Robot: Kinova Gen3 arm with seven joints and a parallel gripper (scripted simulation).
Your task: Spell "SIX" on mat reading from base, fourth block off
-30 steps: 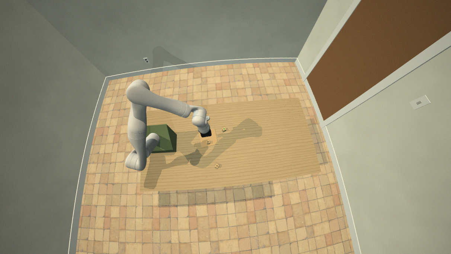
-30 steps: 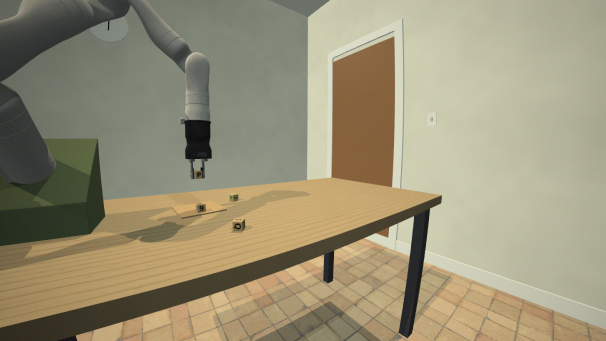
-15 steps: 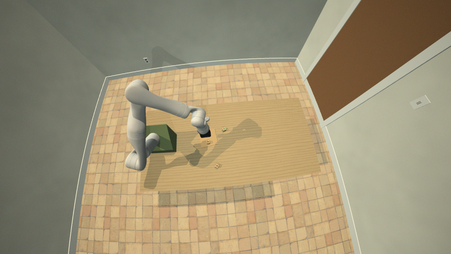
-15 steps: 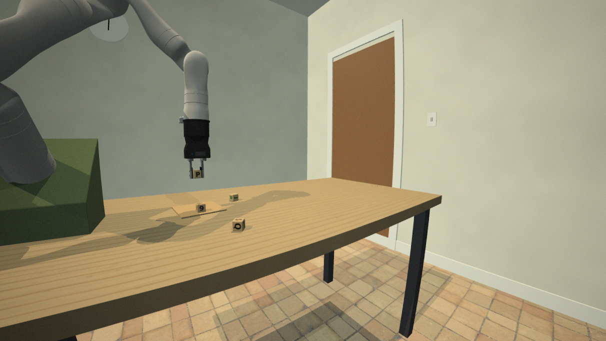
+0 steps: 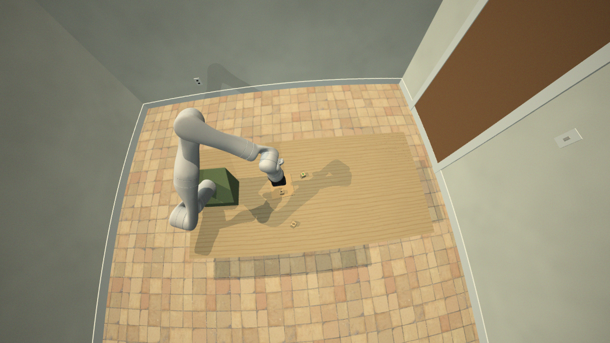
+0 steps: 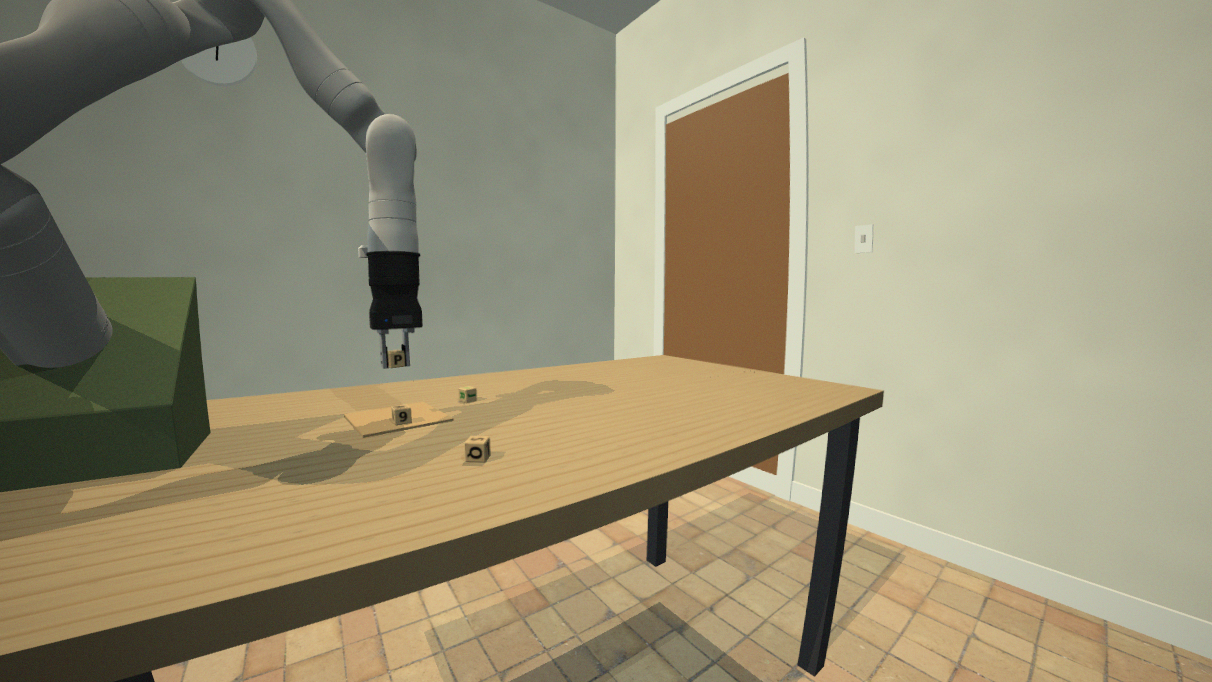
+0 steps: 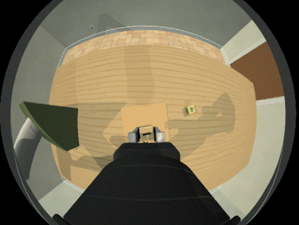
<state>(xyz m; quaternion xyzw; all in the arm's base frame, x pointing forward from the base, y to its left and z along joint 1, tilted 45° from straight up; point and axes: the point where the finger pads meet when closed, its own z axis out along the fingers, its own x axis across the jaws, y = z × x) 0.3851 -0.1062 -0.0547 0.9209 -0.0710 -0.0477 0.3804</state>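
The tan mat lies 100 mm below my hand. Round my hand: tan block: 250 mm to the right, 90 mm below, 20 mm ahead.
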